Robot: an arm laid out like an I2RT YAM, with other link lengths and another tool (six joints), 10 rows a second.
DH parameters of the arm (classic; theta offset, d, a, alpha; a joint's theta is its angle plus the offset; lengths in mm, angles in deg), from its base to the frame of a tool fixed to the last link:
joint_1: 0 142.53 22 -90
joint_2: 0 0 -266.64 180
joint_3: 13.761 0 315.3 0
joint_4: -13.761 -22.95 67.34 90
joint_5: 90 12.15 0 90
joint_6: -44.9 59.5 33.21 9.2
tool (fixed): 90 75.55 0 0
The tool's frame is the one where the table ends.
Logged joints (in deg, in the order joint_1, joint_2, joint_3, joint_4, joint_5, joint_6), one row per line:
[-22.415 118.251 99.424 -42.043 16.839 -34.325]
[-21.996 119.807 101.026 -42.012 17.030 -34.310]
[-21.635 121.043 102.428 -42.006 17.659 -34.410]
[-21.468 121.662 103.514 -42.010 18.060 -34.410]
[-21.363 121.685 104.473 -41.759 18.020 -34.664]
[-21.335 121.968 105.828 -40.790 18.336 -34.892]
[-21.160 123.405 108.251 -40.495 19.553 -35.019]
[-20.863 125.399 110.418 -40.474 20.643 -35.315]
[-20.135 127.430 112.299 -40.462 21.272 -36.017]
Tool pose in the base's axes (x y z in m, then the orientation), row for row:
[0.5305 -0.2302 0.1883 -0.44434 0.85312 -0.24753 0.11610]
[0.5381 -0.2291 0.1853 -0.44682 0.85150 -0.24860 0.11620]
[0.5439 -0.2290 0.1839 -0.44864 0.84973 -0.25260 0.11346]
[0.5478 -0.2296 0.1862 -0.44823 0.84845 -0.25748 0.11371]
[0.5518 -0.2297 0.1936 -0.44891 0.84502 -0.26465 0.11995]
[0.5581 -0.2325 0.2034 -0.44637 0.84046 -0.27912 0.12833]
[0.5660 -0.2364 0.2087 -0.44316 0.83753 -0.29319 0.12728]
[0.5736 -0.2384 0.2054 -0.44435 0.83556 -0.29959 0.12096]
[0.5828 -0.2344 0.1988 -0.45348 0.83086 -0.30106 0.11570]
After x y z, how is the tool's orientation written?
As a quaternion, x y z w.
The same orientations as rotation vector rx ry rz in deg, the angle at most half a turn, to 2 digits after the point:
[-74.56 143.15 -41.54]
[-74.97 142.87 -41.71]
[-75.40 142.80 -42.45]
[-75.32 142.57 -43.26]
[-75.16 141.48 -44.31]
[-74.38 140.05 -46.51]
[-73.89 139.64 -48.88]
[-74.35 139.82 -50.13]
[-76.11 139.45 -50.53]

